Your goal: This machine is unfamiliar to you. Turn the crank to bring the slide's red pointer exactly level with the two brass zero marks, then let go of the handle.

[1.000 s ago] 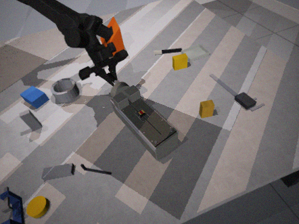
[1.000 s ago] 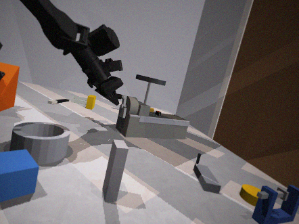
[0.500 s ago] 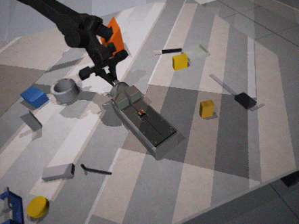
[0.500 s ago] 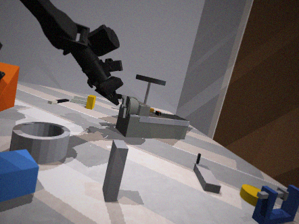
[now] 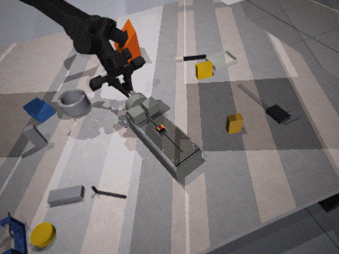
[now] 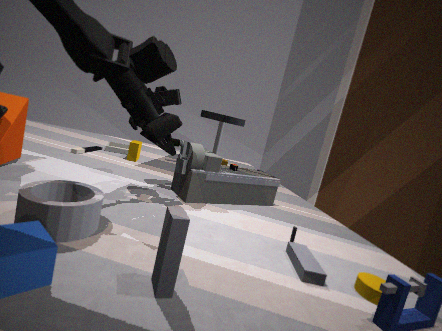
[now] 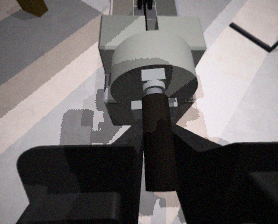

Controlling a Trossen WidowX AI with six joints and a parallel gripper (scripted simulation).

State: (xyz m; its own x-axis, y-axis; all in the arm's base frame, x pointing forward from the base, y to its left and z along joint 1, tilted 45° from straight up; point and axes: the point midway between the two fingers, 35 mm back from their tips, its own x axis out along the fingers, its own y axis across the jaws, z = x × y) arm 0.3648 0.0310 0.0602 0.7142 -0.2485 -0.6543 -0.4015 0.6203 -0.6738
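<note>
Right now the dark crank handle is 3 cm above my gripper tip, 2 cm behind it and 1 cm to the right of it. From my gripper tip the other things lie so: black hex key 26 cm ahead, 13 cm to the right, 8 cm below; then blue block 35 cm to the right, 13 cm behind, 7 cm below; then red pointer 15 cm ahead, 6 cm to the left, 1 cm below.
</note>
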